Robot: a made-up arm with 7 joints. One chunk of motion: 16 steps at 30 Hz.
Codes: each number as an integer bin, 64 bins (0 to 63) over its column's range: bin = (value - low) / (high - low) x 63, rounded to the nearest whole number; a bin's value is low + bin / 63 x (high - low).
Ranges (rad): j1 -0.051..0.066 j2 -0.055..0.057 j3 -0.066..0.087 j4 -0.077..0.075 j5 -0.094..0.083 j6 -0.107..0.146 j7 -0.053..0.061
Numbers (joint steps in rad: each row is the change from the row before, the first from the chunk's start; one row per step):
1: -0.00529 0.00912 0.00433 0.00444 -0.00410 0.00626 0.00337
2: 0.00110 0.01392 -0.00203 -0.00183 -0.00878 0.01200 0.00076
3: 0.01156 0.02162 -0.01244 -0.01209 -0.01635 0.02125 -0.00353
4: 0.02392 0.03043 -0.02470 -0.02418 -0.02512 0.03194 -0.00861
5: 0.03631 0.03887 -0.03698 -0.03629 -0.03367 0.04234 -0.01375
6: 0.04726 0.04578 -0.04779 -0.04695 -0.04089 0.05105 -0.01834
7: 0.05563 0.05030 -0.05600 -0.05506 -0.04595 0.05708 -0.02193
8: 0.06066 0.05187 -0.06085 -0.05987 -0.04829 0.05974 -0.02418
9: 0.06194 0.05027 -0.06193 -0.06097 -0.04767 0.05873 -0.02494
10: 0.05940 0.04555 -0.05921 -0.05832 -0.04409 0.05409 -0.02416
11: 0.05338 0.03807 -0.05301 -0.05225 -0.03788 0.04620 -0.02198
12: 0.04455 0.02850 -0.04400 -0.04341 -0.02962 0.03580 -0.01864
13: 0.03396 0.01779 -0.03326 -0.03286 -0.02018 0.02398 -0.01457
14: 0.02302 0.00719 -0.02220 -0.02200 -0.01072 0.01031 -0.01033
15: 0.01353 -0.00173 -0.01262 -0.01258 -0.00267 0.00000 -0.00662
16: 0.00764 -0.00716 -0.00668 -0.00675 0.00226 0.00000 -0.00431
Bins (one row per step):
1: 25 36 29 34 32 28 31
2: 28 39 26 31 30 30 30
3: 34 43 22 27 28 32 27
4: 40 48 17 22 25 35 25
5: 47 53 12 17 21 37 22
6: 53 57 7 12 19 39 19
7: 57 59 4 9 17 41 17
8: 60 60 2 7 16 42 16
9: 61 59 2 7 16 41 16
10: 59 57 3 8 18 40 16
11: 56 52 5 10 20 38 17
12: 51 47 9 14 23 36 19
13: 46 41 13 18 26 33 21
14: 40 35 18 23 30 29 24
15: 35 30 22 27 33 27 26
16: 32 27 24 29 34 27 27

